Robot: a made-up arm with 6 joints.
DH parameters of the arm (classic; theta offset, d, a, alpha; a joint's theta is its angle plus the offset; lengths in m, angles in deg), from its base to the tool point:
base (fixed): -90 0.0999 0 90
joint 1: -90 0.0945 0.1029 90
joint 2: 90 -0.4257 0.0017 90
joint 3: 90 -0.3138 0.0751 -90
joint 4: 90 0.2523 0.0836 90
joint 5: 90 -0.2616 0.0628 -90
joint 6: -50.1 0 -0.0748 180
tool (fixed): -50.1 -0.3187 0 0
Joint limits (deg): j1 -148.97..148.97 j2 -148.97..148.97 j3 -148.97..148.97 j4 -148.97..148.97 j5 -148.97..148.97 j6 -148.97..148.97
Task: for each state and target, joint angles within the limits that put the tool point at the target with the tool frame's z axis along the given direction. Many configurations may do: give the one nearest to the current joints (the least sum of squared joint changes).
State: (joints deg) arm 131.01 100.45 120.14 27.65 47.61 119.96
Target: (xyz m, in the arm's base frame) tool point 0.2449 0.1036 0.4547 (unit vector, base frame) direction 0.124 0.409 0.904
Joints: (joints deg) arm 115.49 103.70 90.17 3.25 82.80 111.64
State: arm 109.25 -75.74 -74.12 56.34 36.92 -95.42
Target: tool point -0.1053 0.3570 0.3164 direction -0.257 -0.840 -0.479
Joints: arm 148.97 -68.92 -105.62 33.10 73.95 -111.45
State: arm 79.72 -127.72 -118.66 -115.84 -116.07 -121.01
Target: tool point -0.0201 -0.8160 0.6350 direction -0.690 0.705 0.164
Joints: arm 106.05 -139.30 -118.25 -87.45 -131.13 -139.65
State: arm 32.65 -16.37 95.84 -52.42 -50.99 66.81
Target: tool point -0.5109 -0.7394 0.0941 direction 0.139 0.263 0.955
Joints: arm 1.12 -34.71 97.78 -41.20 -19.35 68.81
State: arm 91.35 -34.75 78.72 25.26 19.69 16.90
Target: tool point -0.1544 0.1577 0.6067 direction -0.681 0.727 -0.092
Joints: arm 120.90 -3.33 105.05 37.41 26.78 29.01
